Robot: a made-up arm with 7 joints. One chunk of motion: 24 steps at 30 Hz.
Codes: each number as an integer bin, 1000 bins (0 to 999) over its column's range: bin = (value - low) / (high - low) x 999, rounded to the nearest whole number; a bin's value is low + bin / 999 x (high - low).
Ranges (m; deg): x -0.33..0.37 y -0.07..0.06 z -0.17..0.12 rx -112..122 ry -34..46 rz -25..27
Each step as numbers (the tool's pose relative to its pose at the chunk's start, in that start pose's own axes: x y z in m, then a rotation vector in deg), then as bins.
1 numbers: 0.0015 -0.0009 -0.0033 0.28 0.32 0.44
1 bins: 473 531 574 479 429 489
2 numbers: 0.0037 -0.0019 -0.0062 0.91 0.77 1.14
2 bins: 476 523 564 482 434 502
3 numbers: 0.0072 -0.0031 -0.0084 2.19 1.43 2.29
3 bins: 481 514 557 488 442 524
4 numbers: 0.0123 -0.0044 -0.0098 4.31 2.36 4.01
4 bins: 489 504 552 497 454 557
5 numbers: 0.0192 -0.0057 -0.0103 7.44 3.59 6.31
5 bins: 498 494 550 510 469 602
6 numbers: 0.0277 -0.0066 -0.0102 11.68 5.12 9.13
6 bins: 510 487 550 528 489 656
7 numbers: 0.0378 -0.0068 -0.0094 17.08 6.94 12.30
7 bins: 525 486 553 551 511 717
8 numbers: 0.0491 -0.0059 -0.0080 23.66 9.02 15.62
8 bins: 541 493 558 579 537 780
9 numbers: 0.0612 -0.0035 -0.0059 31.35 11.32 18.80
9 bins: 558 511 565 612 566 841
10 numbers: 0.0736 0.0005 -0.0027 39.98 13.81 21.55
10 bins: 576 542 576 649 597 894
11 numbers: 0.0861 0.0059 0.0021 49.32 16.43 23.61
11 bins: 594 583 593 689 630 934
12 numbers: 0.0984 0.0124 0.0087 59.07 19.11 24.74
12 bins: 611 633 616 730 663 956
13 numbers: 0.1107 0.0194 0.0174 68.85 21.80 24.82
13 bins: 629 687 646 772 697 957
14 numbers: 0.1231 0.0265 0.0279 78.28 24.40 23.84
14 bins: 647 742 682 812 729 938
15 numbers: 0.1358 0.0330 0.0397 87.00 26.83 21.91
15 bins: 665 792 722 850 760 901
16 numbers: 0.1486 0.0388 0.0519 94.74 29.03 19.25
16 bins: 683 836 764 883 787 850
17 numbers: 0.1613 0.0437 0.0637 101.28 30.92 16.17
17 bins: 701 874 805 911 811 791
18 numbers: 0.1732 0.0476 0.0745 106.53 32.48 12.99
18 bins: 718 904 842 933 830 730
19 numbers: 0.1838 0.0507 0.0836 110.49 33.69 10.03
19 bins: 733 928 874 950 845 673
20 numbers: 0.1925 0.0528 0.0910 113.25 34.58 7.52
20 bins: 746 944 899 962 856 625
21 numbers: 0.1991 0.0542 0.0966 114.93 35.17 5.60
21 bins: 755 954 918 969 864 588
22 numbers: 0.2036 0.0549 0.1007 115.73 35.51 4.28
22 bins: 762 960 933 972 868 563
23 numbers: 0.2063 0.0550 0.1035 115.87 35.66 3.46
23 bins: 765 961 942 973 870 547
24 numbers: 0.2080 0.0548 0.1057 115.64 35.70 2.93
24 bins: 768 959 950 972 870 537
